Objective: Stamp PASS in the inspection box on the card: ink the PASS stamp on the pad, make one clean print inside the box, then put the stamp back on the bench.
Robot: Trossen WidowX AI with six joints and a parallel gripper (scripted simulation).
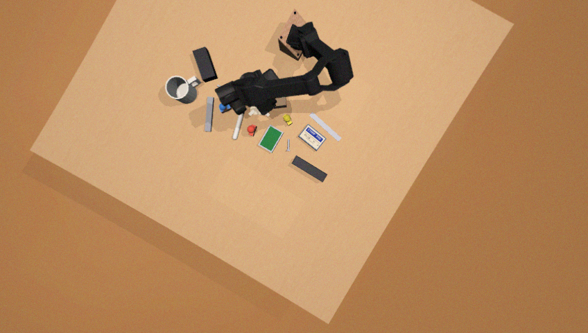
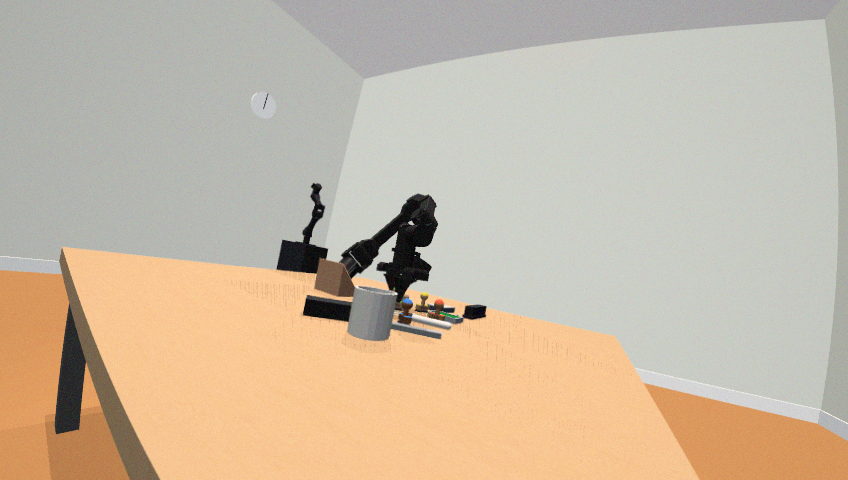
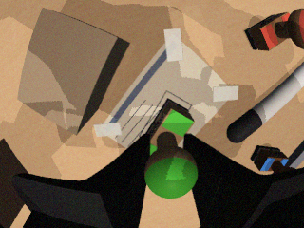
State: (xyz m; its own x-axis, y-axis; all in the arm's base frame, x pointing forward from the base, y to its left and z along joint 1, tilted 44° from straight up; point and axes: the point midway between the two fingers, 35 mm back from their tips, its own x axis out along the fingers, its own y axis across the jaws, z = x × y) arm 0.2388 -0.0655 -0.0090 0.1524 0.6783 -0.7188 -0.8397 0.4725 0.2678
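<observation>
Right now the white card is 1 cm ahead of my gripper tip, 1 cm to the left of it and 4 cm below it. The rest, counted from my gripper tip: tan block: 3 cm behind, 7 cm to the left, 1 cm below; then green-knobbed stamp: right at my gripper tip; then white marker: 9 cm ahead, 4 cm to the right, 2 cm below.
</observation>
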